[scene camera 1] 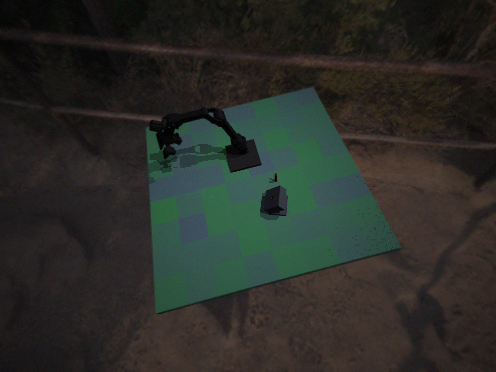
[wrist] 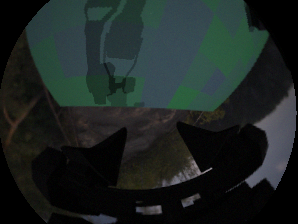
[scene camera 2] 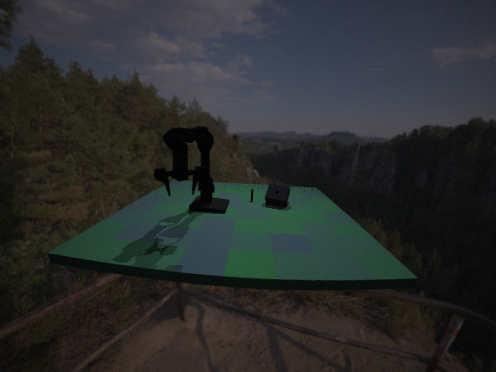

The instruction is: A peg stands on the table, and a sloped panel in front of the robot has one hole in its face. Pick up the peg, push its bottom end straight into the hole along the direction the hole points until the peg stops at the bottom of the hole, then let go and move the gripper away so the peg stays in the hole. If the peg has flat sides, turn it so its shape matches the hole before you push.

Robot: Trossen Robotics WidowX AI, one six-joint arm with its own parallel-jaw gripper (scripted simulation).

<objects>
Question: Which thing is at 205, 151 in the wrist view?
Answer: The gripper.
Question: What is the gripper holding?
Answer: Nothing.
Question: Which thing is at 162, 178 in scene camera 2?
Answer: The gripper.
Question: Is the gripper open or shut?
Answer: Open.
</objects>
